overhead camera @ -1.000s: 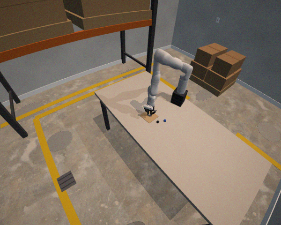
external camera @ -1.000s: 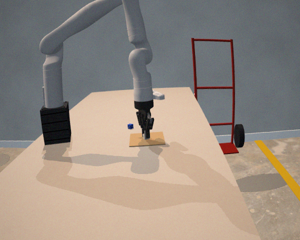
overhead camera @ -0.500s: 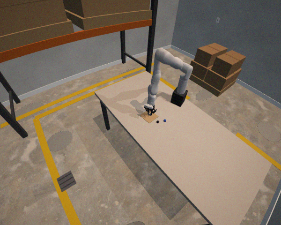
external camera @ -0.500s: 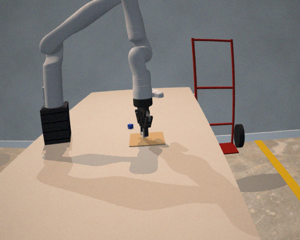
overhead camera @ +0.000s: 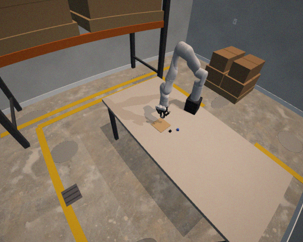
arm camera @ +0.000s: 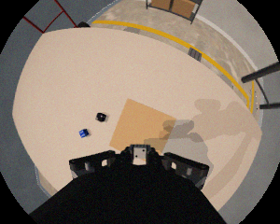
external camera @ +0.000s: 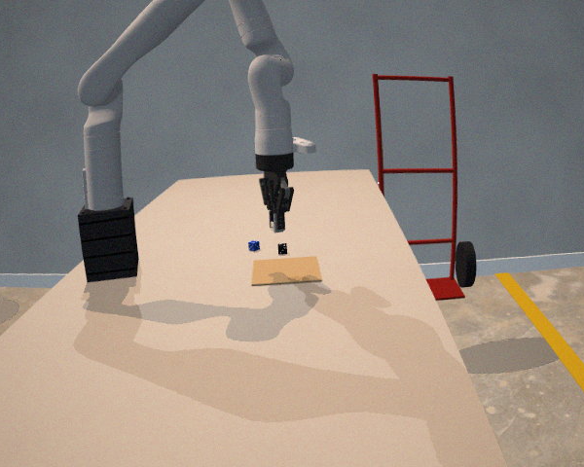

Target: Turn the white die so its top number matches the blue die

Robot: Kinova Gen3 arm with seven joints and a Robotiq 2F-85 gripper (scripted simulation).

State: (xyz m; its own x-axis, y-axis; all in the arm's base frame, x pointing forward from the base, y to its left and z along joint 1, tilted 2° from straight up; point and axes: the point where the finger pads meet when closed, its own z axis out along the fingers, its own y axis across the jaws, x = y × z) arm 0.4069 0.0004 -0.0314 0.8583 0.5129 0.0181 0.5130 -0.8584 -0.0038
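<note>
Right now my hand is 11 cm above the tan mat, 1 cm to the right of it and 1 cm short of it. The rest, counted from my hand: blue die (15 cm to the left, 10 cm below, 9 cm behind); then white die (1 cm below); then black die (12 cm to the left, 10 cm below, 1 cm behind).
</note>
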